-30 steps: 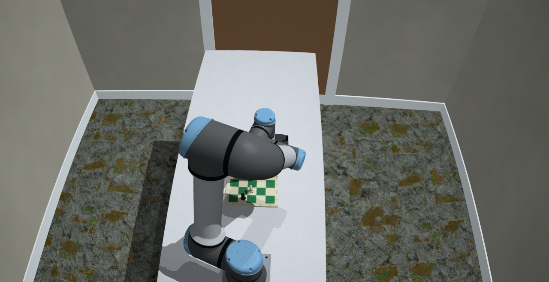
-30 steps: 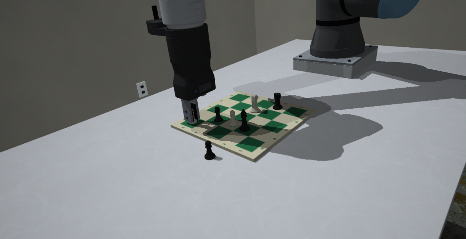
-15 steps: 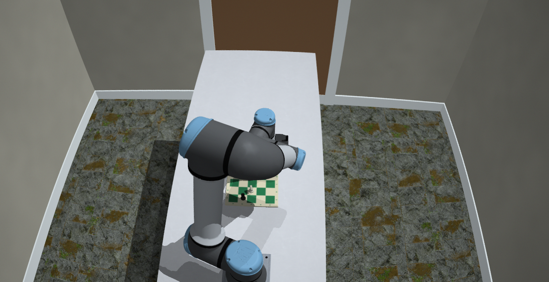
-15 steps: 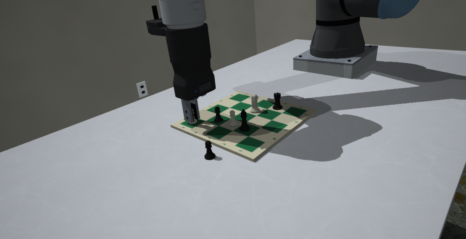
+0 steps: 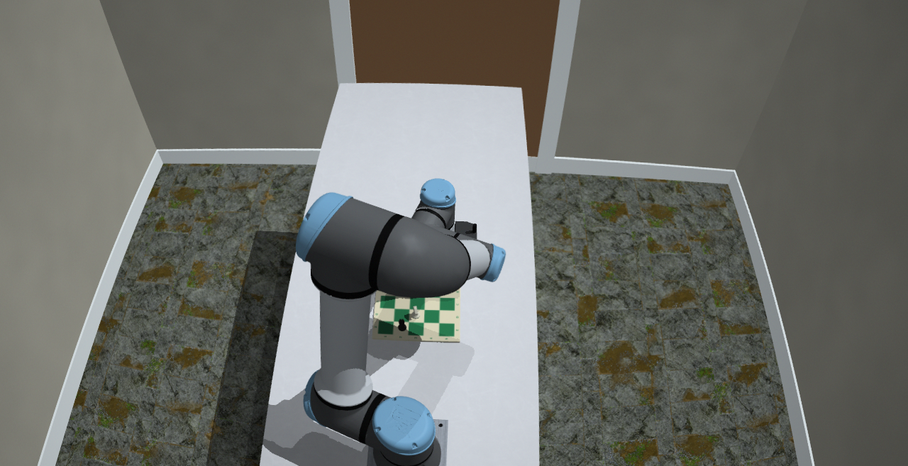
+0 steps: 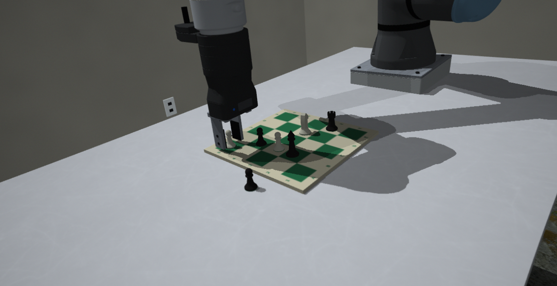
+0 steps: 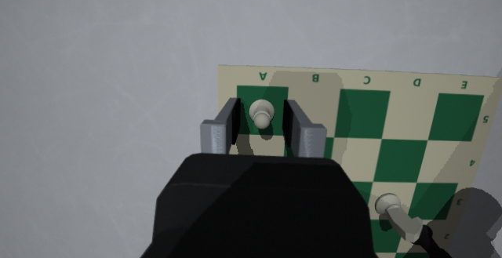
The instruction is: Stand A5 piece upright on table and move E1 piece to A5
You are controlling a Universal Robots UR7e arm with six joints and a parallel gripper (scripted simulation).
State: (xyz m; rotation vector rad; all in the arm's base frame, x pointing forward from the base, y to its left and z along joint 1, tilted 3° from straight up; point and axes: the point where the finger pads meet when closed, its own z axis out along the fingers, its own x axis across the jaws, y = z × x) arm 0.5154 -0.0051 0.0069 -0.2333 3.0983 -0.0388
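Right now the chessboard is 9 cm behind my hand, 6 cm to the left of it and 3 cm below it. The rest, counted from my hand: white knight 12 cm behind, 6 cm to the left, 1 cm below.
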